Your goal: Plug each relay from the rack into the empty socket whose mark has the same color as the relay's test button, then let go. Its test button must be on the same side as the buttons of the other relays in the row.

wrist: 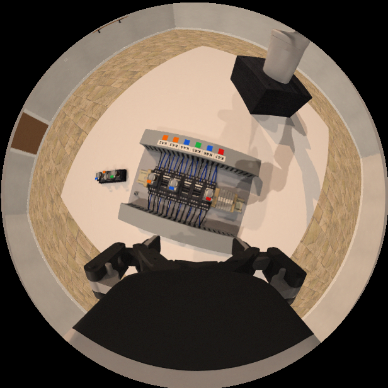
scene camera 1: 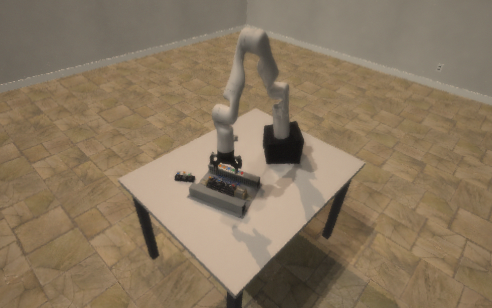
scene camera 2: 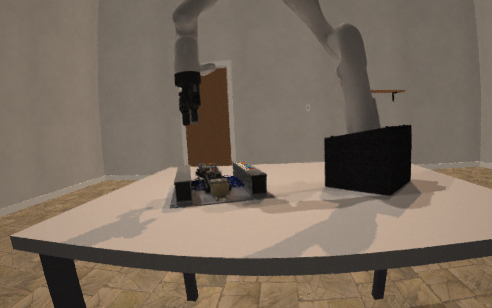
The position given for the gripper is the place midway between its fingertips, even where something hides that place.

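Note:
The gripper [scene camera 2: 190, 124] appears in the scene, and the wrist view shows the gripper as well [wrist: 196, 245].

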